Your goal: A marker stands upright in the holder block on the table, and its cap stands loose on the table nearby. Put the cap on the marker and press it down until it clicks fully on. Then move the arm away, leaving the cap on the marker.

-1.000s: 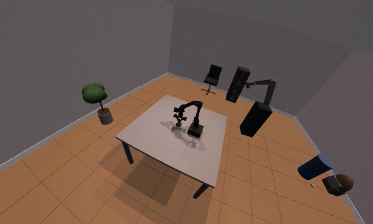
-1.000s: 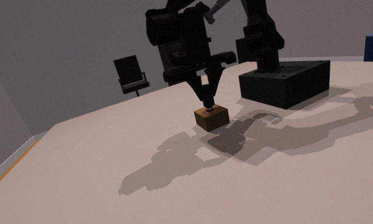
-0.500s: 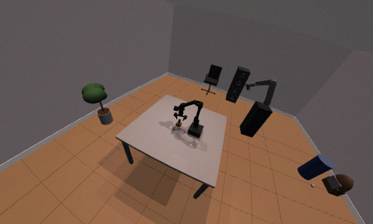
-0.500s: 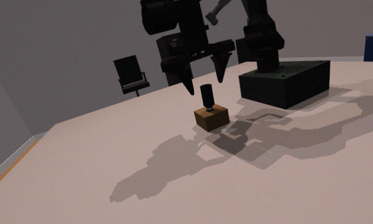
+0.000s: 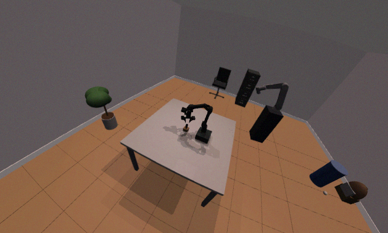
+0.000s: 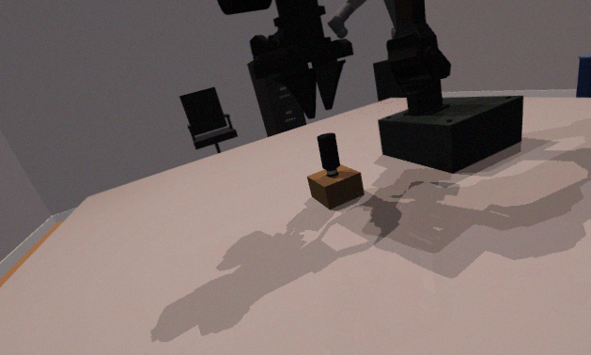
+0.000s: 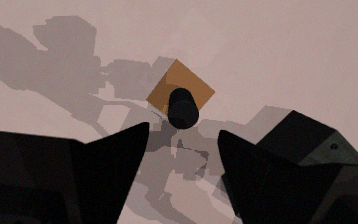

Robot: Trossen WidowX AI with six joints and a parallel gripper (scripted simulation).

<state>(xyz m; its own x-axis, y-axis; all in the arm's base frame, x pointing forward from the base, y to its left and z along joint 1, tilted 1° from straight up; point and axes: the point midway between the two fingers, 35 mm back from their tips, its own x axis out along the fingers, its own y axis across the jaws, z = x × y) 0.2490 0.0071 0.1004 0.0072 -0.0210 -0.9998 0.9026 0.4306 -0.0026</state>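
My gripper tip is 6 cm above the black marker cap. Round my gripper tip: brown holder block (13 cm below).
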